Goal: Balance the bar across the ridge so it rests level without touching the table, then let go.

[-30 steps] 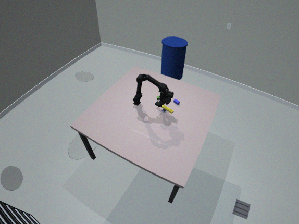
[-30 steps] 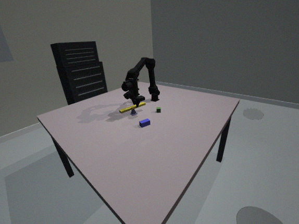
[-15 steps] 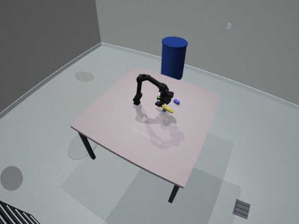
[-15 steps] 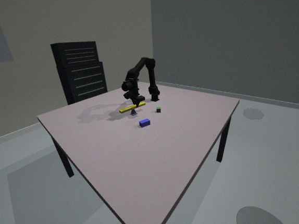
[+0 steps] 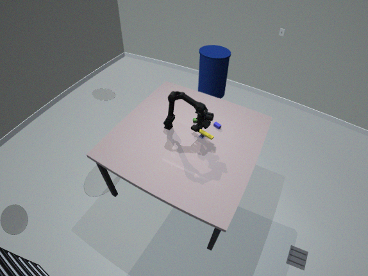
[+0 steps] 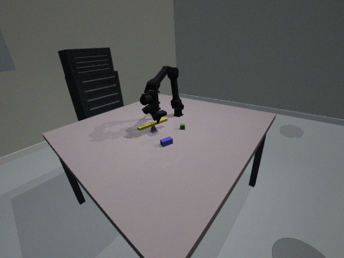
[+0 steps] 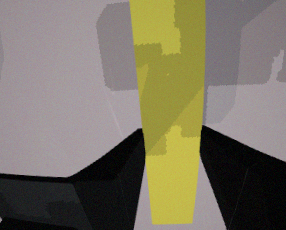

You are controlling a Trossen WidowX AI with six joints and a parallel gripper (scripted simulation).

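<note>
The yellow bar lies 3 cm ahead of my gripper tip and 1 cm to the right of it. The rest, counted from my gripper tip: green cube: 11 cm behind, 14 cm to the left, 4 cm below; then blue block: 10 cm ahead, 18 cm to the left, 4 cm below.
</note>
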